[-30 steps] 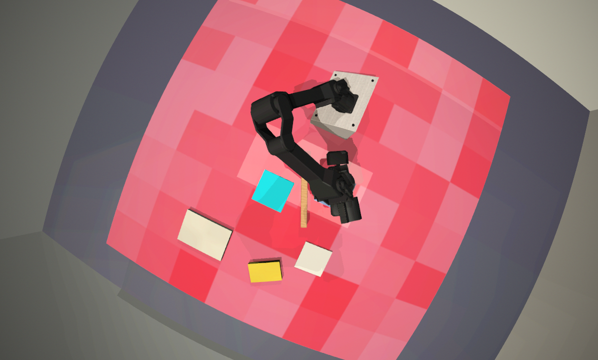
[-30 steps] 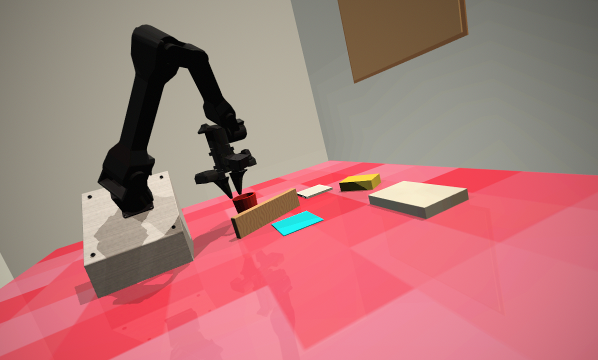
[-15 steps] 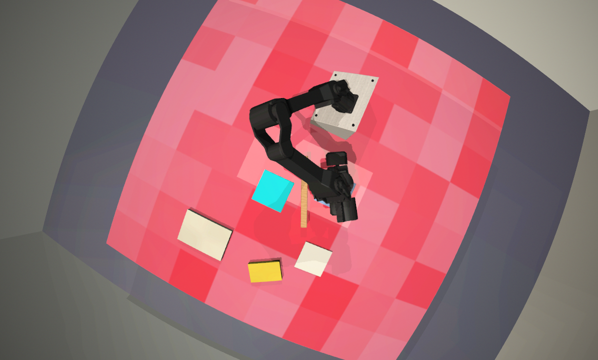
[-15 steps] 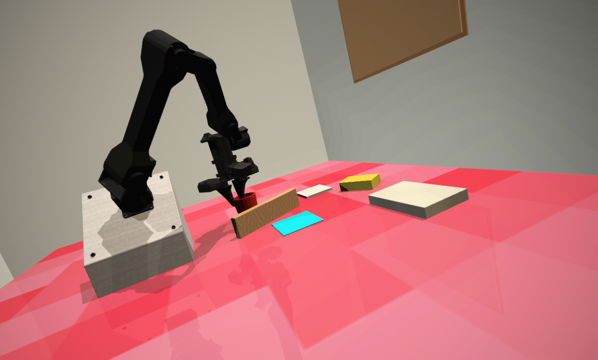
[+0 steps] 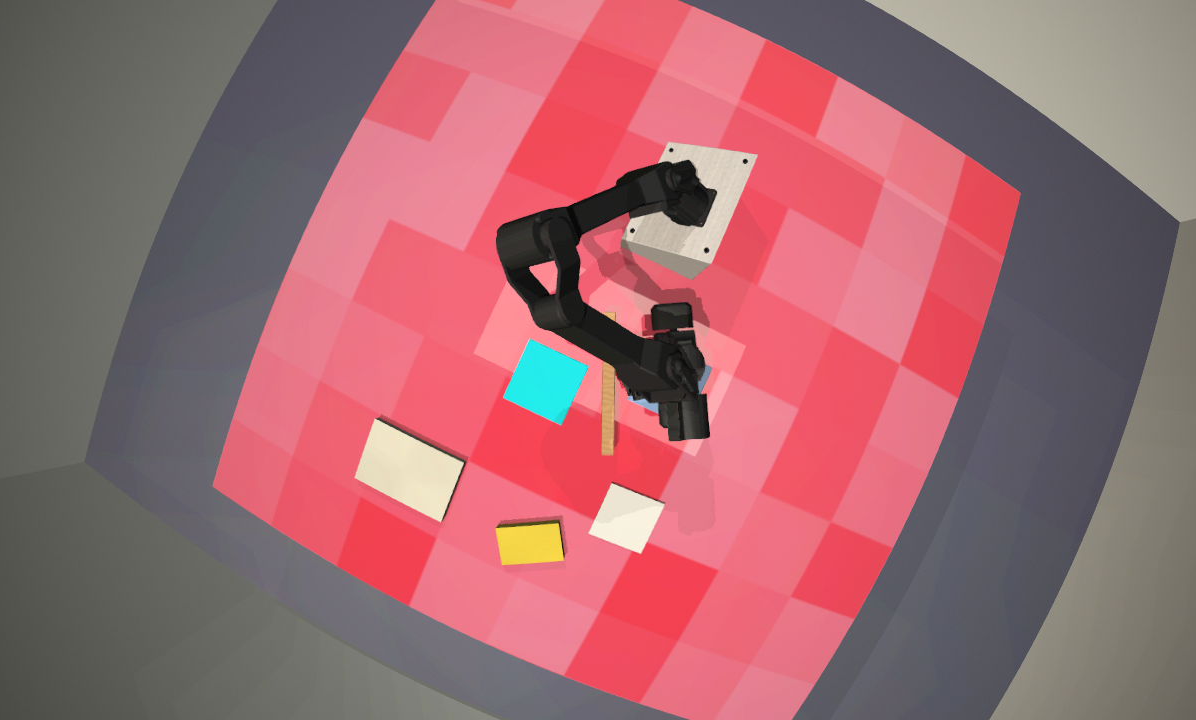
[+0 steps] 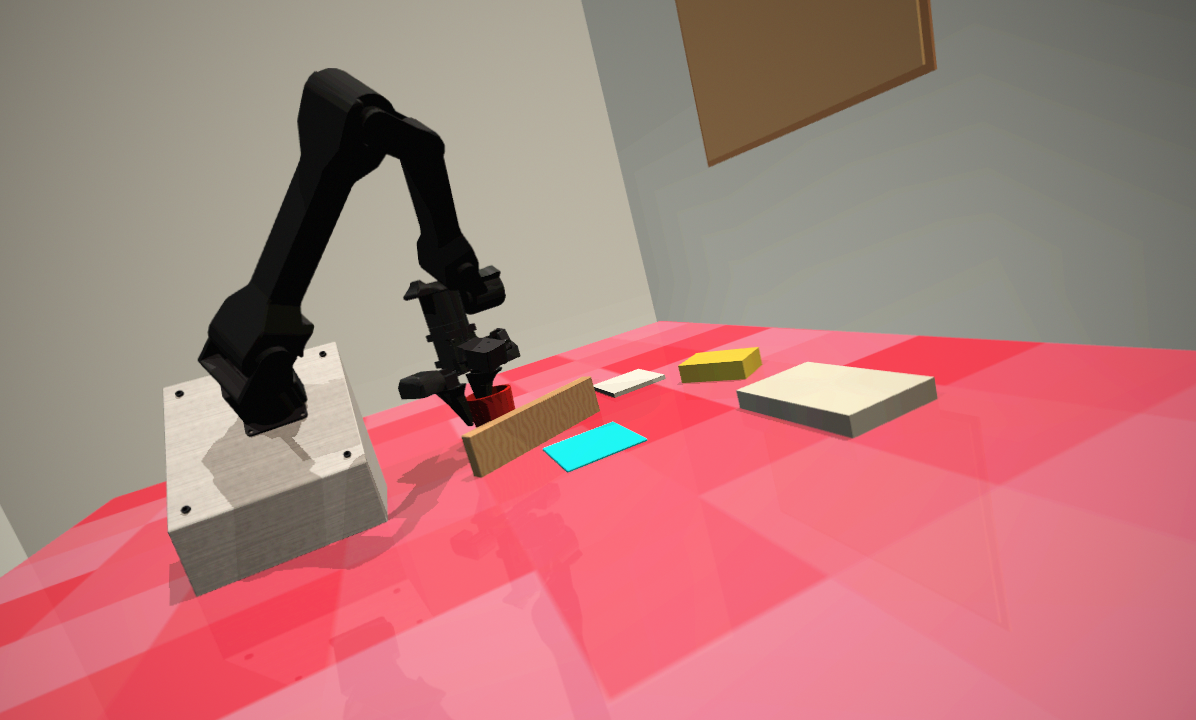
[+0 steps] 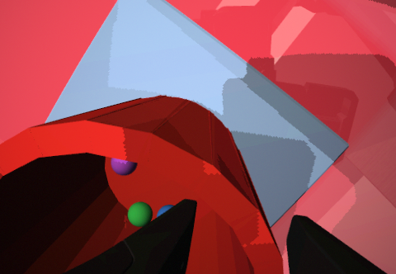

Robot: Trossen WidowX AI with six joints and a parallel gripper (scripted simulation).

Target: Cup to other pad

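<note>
Now: the dark red cup 3 cm ahead of my gripper tip and 1 cm to the left of it. From my gripper tip the other things lie so: green marble: 3 cm to the left, 2 cm below, 2 cm ahead; blue marble: 3 cm to the left, 2 cm below, 1 cm ahead; purple marble: 4 cm ahead, 2 cm to the left, 2 cm below.
</note>
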